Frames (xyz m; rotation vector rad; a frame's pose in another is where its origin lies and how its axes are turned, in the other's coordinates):
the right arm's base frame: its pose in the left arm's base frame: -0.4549 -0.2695 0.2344 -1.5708 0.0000 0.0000
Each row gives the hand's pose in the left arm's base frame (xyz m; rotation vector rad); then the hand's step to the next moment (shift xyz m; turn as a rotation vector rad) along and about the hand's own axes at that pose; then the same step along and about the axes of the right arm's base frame.
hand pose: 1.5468 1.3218 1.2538 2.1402 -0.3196 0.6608
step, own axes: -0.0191 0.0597 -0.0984 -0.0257 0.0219 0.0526
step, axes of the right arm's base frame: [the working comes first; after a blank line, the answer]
step, axes of the left arm's base frame: -0.0761 0.0421 0.0778 -0.0129 -0.0553 -0.0262

-0.0761 -0.0778 0.0421 -0.0129 0.0262 -0.0553
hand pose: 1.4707 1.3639 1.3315 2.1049 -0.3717 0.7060
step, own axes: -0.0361 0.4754 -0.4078 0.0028 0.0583 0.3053
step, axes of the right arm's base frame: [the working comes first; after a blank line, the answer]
step, axes of the left arm's base frame: -0.4067 0.0532 0.4748 0.0800 -0.2818 -0.1039

-0.4067 -0.4748 0.0532 0.0800 0.1040 -0.2818
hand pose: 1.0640 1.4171 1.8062 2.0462 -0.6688 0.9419
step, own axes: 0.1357 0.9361 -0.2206 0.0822 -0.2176 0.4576
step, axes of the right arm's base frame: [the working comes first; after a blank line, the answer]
step, axes of the left arm's base frame: -0.6686 -0.3675 0.6010 0.3815 -0.2608 -0.2234

-0.6686 -0.6010 -0.3675 0.3815 0.2234 -0.2608
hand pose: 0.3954 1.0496 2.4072 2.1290 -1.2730 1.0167
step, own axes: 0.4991 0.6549 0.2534 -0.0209 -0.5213 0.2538
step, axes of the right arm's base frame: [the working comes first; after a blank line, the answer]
step, axes of the left arm's base frame: -0.3378 -0.7553 0.2401 0.5456 0.0793 -0.1806

-0.3378 -0.2401 -0.7553 0.5456 0.1806 0.0793
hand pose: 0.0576 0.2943 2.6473 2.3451 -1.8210 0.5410
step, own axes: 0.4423 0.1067 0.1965 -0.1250 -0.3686 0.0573
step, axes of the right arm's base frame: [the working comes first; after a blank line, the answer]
step, axes of the left arm's base frame: 0.0310 -0.4931 -0.0395 0.3378 0.1946 -0.0531

0.0310 0.0395 -0.4931 0.3378 0.0531 0.1946
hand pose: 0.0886 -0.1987 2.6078 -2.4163 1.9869 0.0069
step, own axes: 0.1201 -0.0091 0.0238 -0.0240 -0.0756 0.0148
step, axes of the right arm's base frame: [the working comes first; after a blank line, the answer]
step, axes of the left arm's base frame: 0.0323 -0.1158 -0.0252 0.0696 0.0383 -0.0140

0.0323 0.0252 -0.1158 0.0696 0.0140 0.0383
